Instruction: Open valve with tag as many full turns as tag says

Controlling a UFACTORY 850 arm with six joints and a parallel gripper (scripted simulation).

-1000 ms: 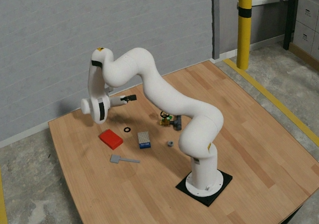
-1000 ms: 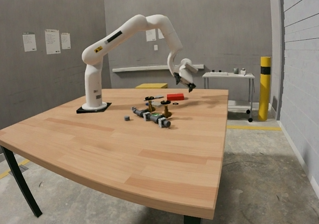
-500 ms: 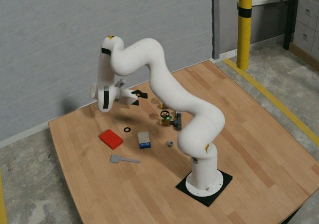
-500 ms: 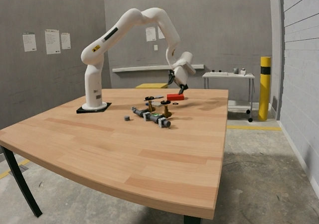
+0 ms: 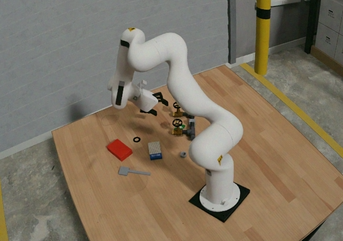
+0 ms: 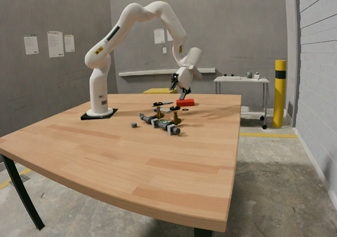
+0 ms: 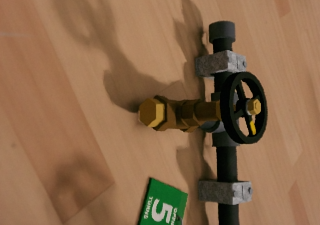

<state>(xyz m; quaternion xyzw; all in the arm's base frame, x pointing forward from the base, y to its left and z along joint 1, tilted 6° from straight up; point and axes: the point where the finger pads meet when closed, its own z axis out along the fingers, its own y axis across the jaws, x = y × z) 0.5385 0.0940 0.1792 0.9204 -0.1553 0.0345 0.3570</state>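
The green tag lies 40 mm behind my hand, 90 mm to the right of it and 140 mm below it. Also, from my hand: red block: 90 mm behind, 270 mm to the left, 120 mm below; then grey paddle-shaped tool: 250 mm behind, 240 mm to the left, 130 mm below; then blue-and-grey box: 160 mm behind, 90 mm to the left, 130 mm below.
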